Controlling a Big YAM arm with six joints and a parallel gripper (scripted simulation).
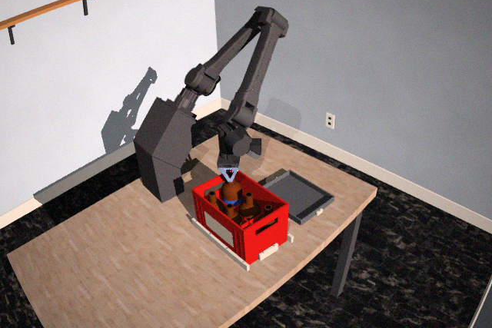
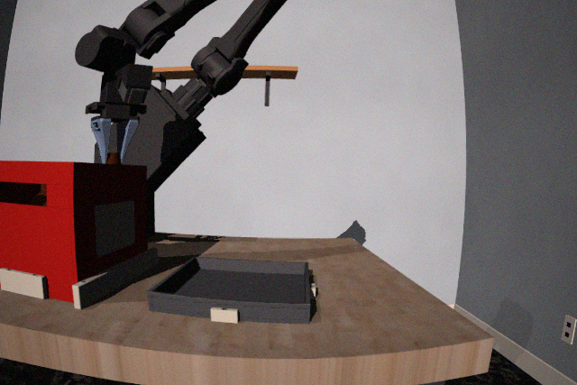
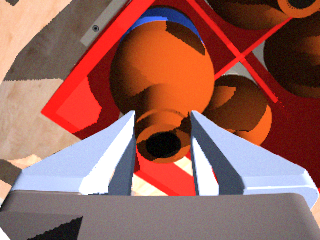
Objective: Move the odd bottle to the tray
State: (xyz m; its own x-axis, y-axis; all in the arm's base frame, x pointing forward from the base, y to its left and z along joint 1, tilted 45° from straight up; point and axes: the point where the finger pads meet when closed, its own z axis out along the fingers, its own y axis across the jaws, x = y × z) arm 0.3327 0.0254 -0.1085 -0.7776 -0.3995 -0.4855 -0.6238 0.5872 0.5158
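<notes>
Right now the red crate is 100 mm below my hand, 90 mm ahead of it and 50 mm to the right of it. Also, from my hand: dark grey tray: 220 mm to the left, 170 mm below, 110 mm ahead.
</notes>
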